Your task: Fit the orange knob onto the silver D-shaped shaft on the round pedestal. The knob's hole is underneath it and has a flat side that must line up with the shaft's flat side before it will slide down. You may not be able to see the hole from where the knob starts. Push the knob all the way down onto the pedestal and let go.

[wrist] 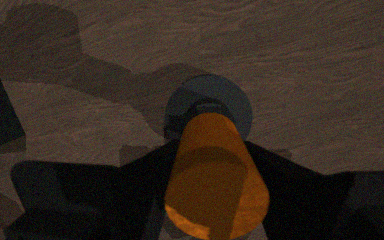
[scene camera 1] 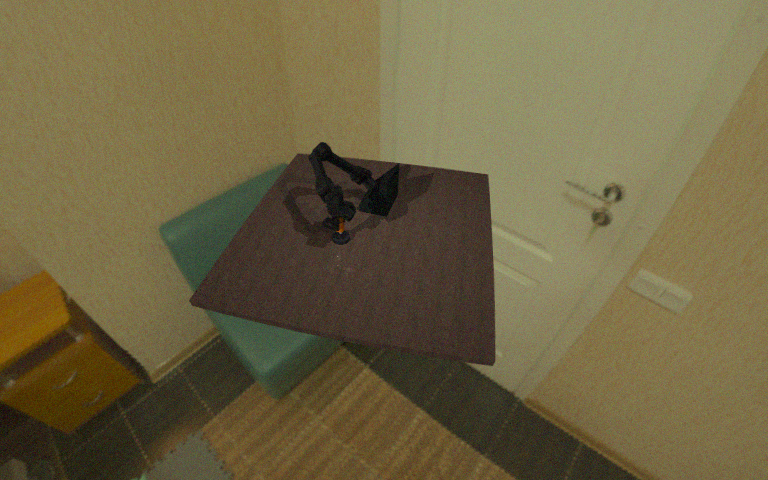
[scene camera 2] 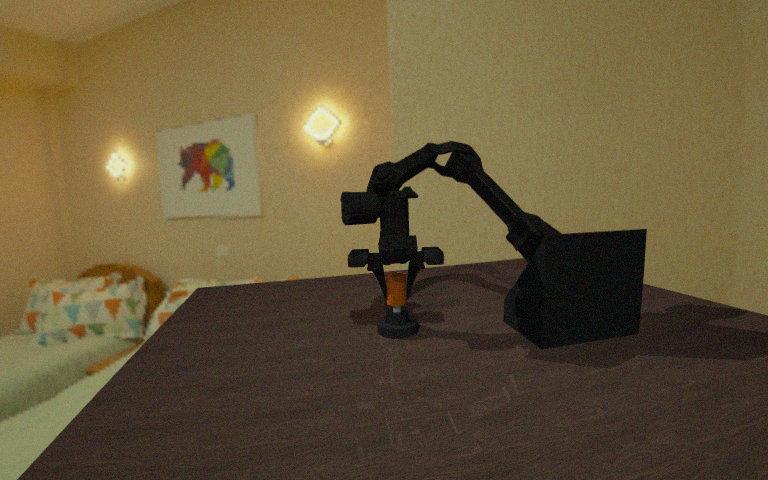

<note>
The pictures show: my gripper and a round pedestal.
My gripper is seen too in the wrist view.
</note>
